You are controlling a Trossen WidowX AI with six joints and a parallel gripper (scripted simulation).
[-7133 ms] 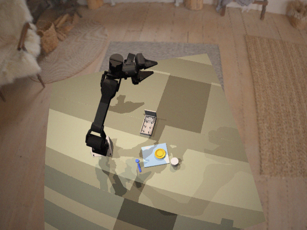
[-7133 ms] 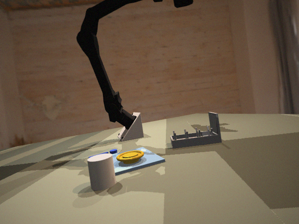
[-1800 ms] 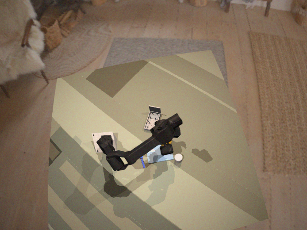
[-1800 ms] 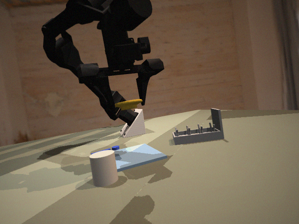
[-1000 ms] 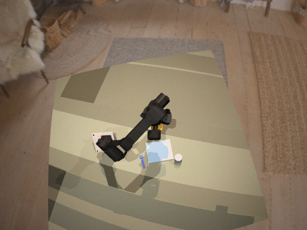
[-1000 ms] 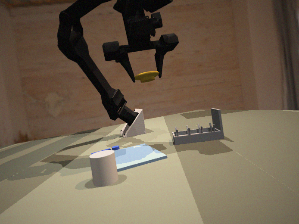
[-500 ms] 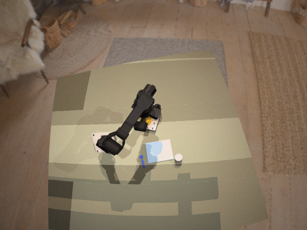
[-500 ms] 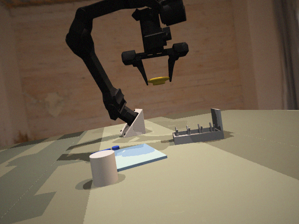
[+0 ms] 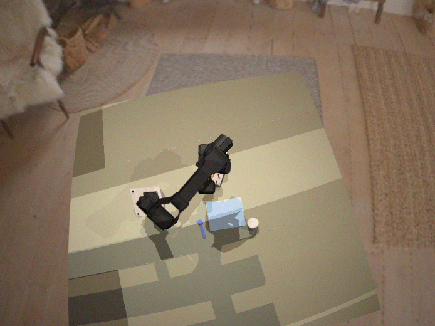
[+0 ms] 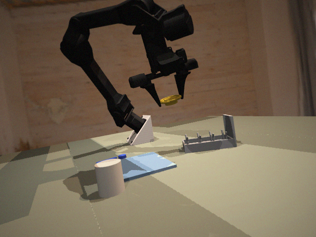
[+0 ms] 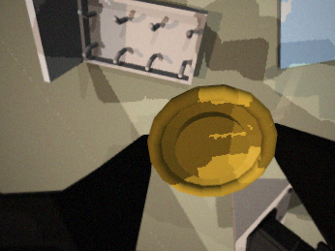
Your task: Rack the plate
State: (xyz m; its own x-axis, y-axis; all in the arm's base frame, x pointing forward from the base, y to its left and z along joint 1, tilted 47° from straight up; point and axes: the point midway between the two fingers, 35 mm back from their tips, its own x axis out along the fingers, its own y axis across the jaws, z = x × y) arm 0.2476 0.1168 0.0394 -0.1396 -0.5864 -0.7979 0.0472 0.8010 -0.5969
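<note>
My gripper tip is 11 cm above the grey dish rack, 8 cm to the right of it and 3 cm short of it. The rest, counted from my gripper tip: yellow plate (1 cm above); light blue mat (13 cm to the right, 13 cm below, 6 cm ahead); blue spoon (18 cm to the right, 13 cm below, 4 cm behind).
</note>
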